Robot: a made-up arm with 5 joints.
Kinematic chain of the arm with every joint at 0, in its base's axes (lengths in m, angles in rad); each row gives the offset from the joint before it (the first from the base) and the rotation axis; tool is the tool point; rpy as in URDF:
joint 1: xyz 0 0 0.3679 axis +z
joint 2: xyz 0 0 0 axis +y
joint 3: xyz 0.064 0 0.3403 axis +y
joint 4: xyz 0.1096 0 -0.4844 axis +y
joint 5: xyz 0.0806 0 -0.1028 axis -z
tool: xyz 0 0 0 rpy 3.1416 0 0
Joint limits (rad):
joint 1: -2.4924..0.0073
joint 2: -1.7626..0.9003
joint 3: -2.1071..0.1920
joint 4: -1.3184..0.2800
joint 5: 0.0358..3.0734
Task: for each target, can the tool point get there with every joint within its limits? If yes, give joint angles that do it. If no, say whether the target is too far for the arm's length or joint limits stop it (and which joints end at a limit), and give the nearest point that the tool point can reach.
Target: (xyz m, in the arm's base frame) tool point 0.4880 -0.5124 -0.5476
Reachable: no: too far | nearest point 0.3620 -0.3801 -0.0573 | short by 0.523 m
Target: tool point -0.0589 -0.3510 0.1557
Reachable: yes | joints -1.7370 0.2861 -0.2072 -0.7601 1.8700
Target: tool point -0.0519 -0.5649 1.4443
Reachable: no: too far | nearest point -0.0398 -0.4336 1.1941 | short by 0.283 m
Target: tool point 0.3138 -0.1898 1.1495
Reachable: yes | joints -0.5439 -0.3315 -1.6959 -0.2133 1.9236
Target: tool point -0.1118 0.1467 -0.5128
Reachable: no: joint limits stop it (at a limit: joint 1, joint 2, joint 4) | nearest point -0.1036 -0.0786 -0.0713 | short by 0.496 m
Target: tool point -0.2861 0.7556 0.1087
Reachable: no: joint limits stop it (at a limit: joint 2, joint 3, joint 4) | nearest point -0.2850 0.7527 0.5358 | short by 0.427 m
